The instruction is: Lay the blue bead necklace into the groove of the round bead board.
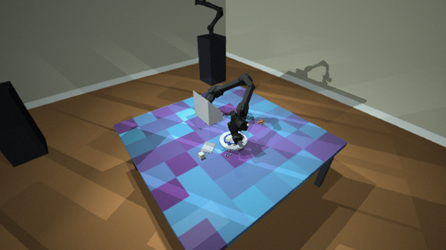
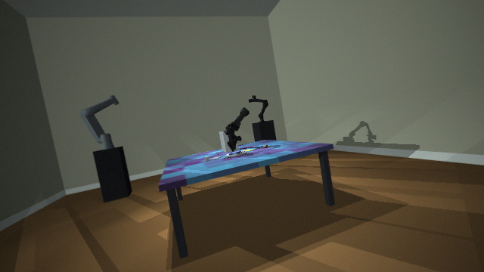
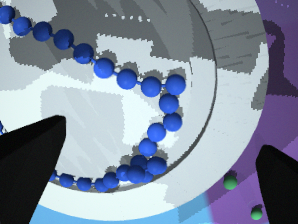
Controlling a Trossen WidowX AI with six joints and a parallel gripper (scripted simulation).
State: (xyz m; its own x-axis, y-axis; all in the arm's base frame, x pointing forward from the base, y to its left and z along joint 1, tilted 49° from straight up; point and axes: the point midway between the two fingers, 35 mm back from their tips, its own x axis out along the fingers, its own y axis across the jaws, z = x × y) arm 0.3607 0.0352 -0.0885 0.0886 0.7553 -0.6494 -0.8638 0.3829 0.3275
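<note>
Now: gripper tip 4 cm past the round white bead board, 3 cm to the right of it and 3 cm above it. The rest, counted from my gripper tip: cream cube 5 cm behind, 25 cm to the right, 3 cm below; yellow patch 14 cm behind, 19 cm to the left, 4 cm below; flat grey square 10 cm behind, 15 cm to the right, 4 cm below.
</note>
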